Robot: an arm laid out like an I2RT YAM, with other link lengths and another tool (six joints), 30 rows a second.
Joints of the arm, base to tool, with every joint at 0 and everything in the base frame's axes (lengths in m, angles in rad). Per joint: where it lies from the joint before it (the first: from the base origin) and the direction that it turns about. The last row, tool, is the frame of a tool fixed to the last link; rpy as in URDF.
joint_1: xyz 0 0 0.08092 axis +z
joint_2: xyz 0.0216 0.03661 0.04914 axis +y
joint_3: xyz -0.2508 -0.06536 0 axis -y
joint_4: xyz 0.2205 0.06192 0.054 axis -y
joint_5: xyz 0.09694 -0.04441 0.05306 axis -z
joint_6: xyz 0.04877 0 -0.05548 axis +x
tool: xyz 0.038 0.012 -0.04 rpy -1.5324 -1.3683 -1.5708
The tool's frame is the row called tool.
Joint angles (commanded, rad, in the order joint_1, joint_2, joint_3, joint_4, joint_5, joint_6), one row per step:
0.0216 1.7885 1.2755 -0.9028 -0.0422 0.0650
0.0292 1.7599 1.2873 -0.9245 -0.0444 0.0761
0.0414 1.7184 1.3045 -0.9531 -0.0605 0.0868
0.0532 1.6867 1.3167 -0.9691 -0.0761 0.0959
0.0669 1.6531 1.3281 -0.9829 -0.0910 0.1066
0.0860 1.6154 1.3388 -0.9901 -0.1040 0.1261
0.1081 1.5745 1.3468 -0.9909 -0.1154 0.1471
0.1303 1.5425 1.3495 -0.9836 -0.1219 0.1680
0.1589 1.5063 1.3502 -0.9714 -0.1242 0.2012
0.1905 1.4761 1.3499 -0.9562 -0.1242 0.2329
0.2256 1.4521 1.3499 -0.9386 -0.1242 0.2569
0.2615 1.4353 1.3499 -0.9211 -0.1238 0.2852
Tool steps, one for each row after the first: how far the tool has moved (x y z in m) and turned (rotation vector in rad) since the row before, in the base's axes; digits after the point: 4 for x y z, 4 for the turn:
-0.0012 0.0027 0.0102 0.0044 -0.0181 -0.0030
-0.0021 0.0051 0.0150 0.0189 -0.0289 0.0047
-0.0015 0.0049 0.0113 0.0185 -0.0264 0.0063
-0.0019 0.0054 0.0115 0.0188 -0.0292 0.0070
-0.0017 0.0070 0.0125 0.0209 -0.0378 0.0041
-0.0021 0.0077 0.0128 0.0219 -0.0439 0.0060
-0.0016 0.0073 0.0094 0.0182 -0.0376 0.0052
-0.0021 0.0090 0.0102 0.0218 -0.0423 -0.0006
-0.0020 0.0096 0.0087 0.0211 -0.0381 0.0035
-0.0018 0.0103 0.0074 0.0193 -0.0354 0.0143
-0.0017 0.0108 0.0058 0.0213 -0.0264 0.0117

